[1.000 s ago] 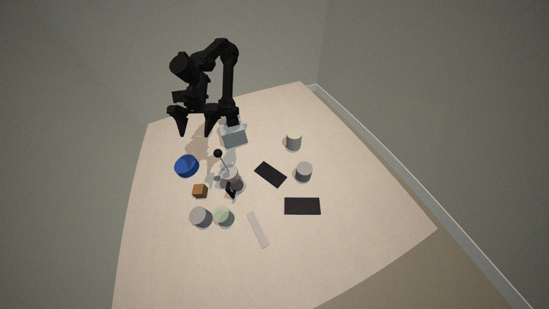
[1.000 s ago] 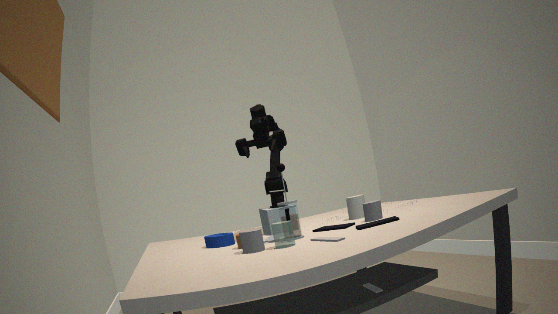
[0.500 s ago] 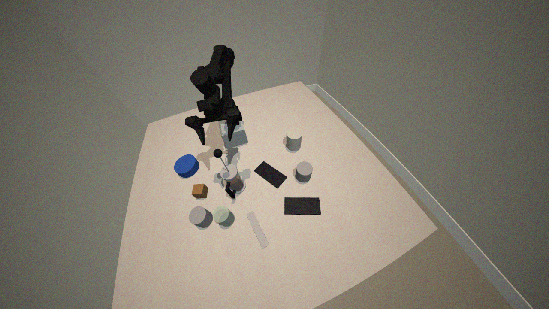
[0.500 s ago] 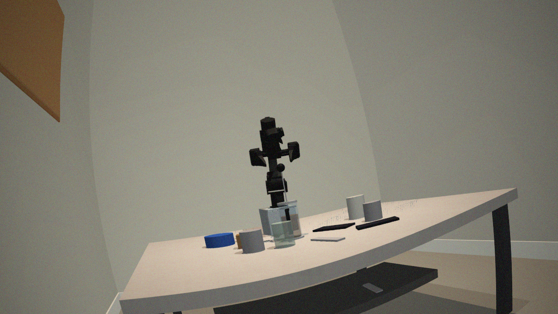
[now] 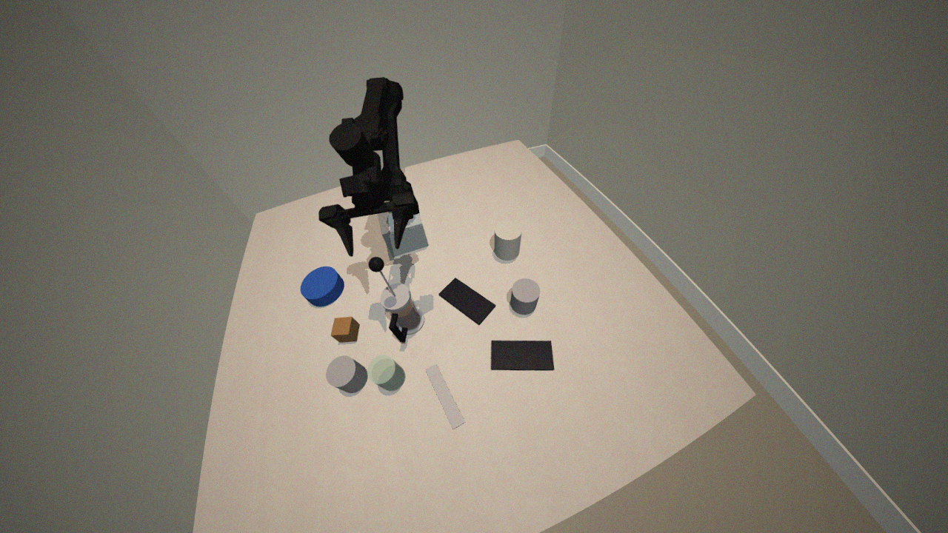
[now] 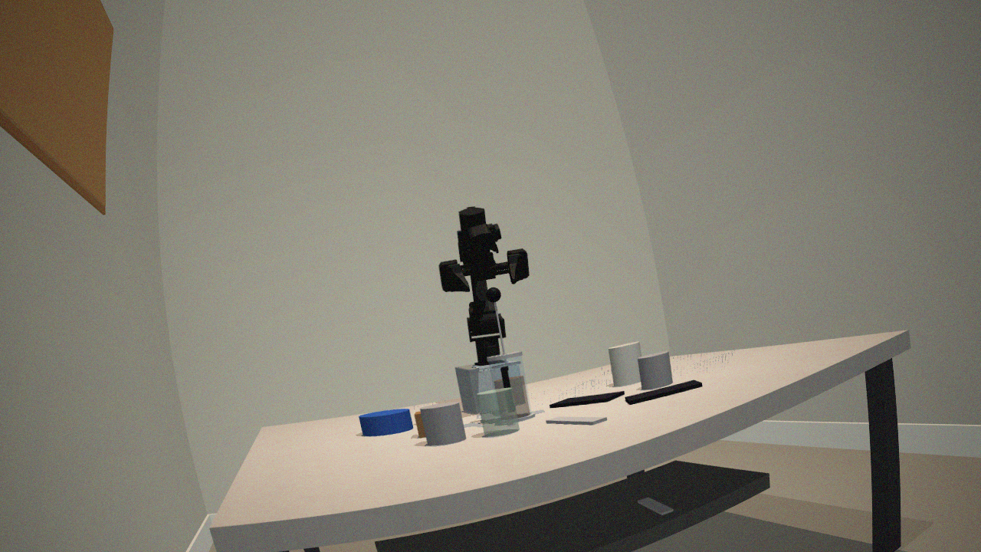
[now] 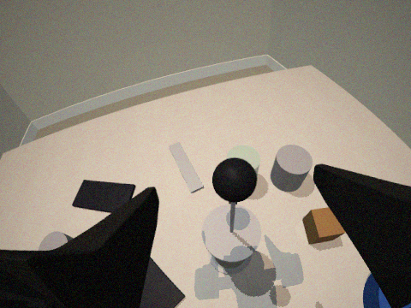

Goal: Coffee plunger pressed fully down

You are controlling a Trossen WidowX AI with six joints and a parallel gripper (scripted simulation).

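My gripper tip is now 15 cm above the glass coffee press, 3 cm short of it and 1 cm to the left of it. From my gripper tip the other things lie so: brown cube (25 cm below, 18 cm to the right); then blue disc (25 cm to the right, 25 cm below, 17 cm behind); then pale green cylinder (24 cm below, 15 cm ahead, 7 cm to the right).
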